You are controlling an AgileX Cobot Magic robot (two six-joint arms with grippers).
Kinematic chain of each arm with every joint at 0, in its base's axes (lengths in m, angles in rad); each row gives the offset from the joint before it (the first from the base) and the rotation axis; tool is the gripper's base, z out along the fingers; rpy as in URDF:
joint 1: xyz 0 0 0.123 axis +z
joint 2: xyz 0 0 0 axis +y
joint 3: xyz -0.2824 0 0.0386 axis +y
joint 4: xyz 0.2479 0 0.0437 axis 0.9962 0 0.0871
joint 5: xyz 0 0 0 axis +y
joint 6: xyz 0.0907 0 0.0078 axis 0.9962 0 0.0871
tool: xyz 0 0 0 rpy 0 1.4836 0
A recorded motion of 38 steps. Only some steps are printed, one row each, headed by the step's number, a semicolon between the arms.
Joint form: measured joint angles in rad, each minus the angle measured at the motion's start. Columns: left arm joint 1, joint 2, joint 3, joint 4, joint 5, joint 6; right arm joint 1, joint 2, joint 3, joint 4, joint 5, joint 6.
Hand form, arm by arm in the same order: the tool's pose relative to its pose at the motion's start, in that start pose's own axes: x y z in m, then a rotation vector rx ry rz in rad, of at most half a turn. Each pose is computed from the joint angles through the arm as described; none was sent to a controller.
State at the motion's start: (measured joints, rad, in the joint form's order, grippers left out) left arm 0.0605 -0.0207 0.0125 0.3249 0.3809 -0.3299; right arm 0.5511 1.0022 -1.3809 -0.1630 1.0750 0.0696
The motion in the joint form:
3: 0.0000 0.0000 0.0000 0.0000 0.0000 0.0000; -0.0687 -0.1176 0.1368 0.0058 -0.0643 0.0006
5: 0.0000 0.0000 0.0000 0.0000 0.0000 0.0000; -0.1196 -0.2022 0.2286 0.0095 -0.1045 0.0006
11: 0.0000 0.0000 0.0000 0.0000 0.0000 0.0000; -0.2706 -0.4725 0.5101 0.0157 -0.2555 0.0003
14: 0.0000 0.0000 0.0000 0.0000 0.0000 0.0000; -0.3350 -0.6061 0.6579 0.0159 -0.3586 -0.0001
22: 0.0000 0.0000 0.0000 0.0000 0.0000 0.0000; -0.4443 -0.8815 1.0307 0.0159 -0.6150 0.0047
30: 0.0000 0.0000 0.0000 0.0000 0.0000 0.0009; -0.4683 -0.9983 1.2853 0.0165 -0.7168 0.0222
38: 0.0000 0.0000 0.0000 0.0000 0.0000 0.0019; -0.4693 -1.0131 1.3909 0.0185 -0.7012 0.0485
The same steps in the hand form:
3: 0.0000 0.0000 0.0000 0.0000 0.0000 0.0000; 0.0285 -0.0103 -0.0105 0.0477 -0.0389 0.0382
5: 0.0000 0.0000 0.0000 0.0000 0.0000 0.0000; 0.0494 -0.0158 -0.0179 0.0852 -0.0675 0.0654
11: 0.0000 0.0000 0.0000 0.0000 0.0000 0.0000; 0.1152 -0.0215 -0.0340 0.2069 -0.1944 0.1322
14: 0.0000 0.0000 0.0000 0.0000 0.0000 0.0000; 0.1475 -0.0193 -0.0335 0.2633 -0.2770 0.1485
22: 0.0000 0.0000 0.0000 0.0000 0.0000 0.0000; 0.2231 -0.0106 -0.0025 0.3551 -0.4245 0.1608
30: 0.0000 0.0000 0.0000 0.0000 0.0000 0.0009; 0.2774 -0.0059 0.0395 0.3565 -0.3895 0.1823
38: 0.0000 0.0000 0.0000 0.0000 0.0000 0.0019; 0.3058 -0.0037 0.0614 0.3399 -0.2890 0.2232

